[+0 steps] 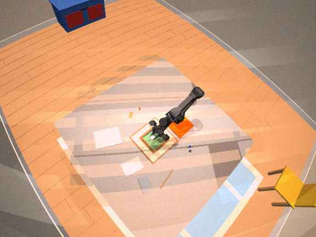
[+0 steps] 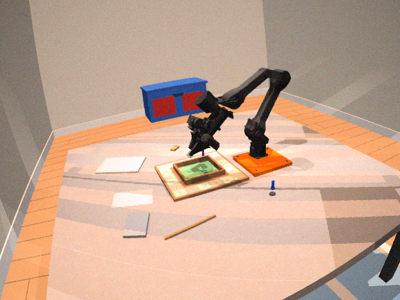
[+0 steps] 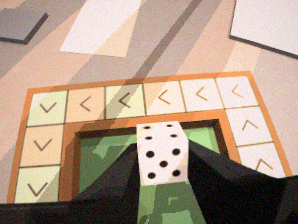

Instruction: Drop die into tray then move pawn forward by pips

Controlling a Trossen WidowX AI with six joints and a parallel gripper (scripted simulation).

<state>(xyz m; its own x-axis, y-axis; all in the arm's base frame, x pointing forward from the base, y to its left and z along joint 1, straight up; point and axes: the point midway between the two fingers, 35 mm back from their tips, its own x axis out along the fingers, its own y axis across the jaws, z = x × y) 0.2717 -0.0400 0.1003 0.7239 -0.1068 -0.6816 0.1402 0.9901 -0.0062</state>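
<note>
Now: gripper tip 110 mm past the purple pawn, 100 mm to the left of it and 70 mm above it. Also, from my gripper tip: green dice tray: 30 mm behind, 10 mm to the left, 90 mm below; then blue pawn: 180 mm behind, 270 mm to the left, 80 mm below; then white die: right at my gripper tip.
</note>
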